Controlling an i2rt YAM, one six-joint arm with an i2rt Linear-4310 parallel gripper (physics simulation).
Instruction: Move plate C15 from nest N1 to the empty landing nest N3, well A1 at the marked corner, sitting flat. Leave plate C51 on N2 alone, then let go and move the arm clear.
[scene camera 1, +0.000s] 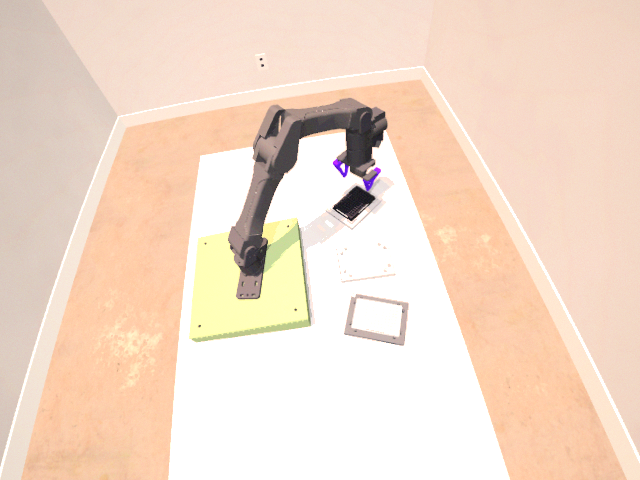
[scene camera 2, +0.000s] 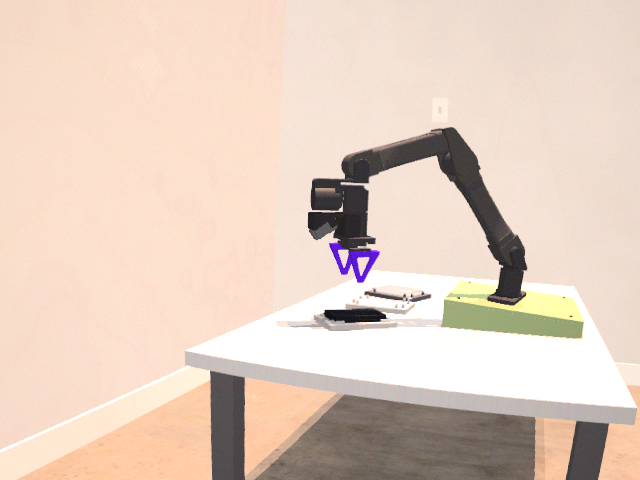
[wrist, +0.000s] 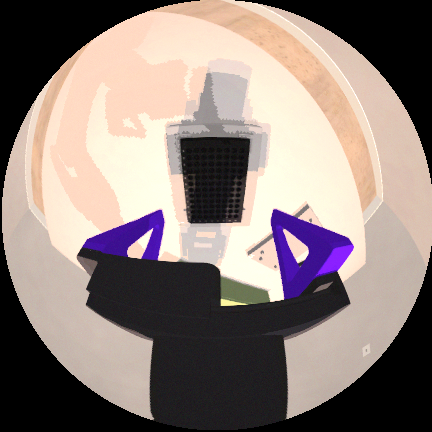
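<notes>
A black well plate (scene camera 1: 354, 202) (scene camera 2: 355, 315) (wrist: 215, 180) sits flat on a light grey nest (scene camera 1: 352, 224) (scene camera 2: 356, 326). A white nest (scene camera 1: 366, 262) (scene camera 2: 377, 305) (wrist: 265, 249) with small corner posts holds no plate. A white plate (scene camera 1: 377, 316) (scene camera 2: 397, 292) sits flat in a dark grey nest (scene camera 1: 374, 338) (scene camera 2: 423, 296). No plate labels, nest numbers or A1 marks are readable. My gripper (scene camera 1: 356, 182) (scene camera 2: 352, 277) (wrist: 217, 214) is open and empty. It points down above the black plate, well clear of it. In the wrist view the plate lies beyond the fingertips, centred between them.
The arm stands on a yellow-green base block (scene camera 1: 279, 310) (scene camera 2: 516, 325) (wrist: 240, 292) beside the row of nests. The white nest stands between the other two. All stand on a white table (scene camera 1: 310, 403) (scene camera 2: 413, 361). Shadows fall around the black plate.
</notes>
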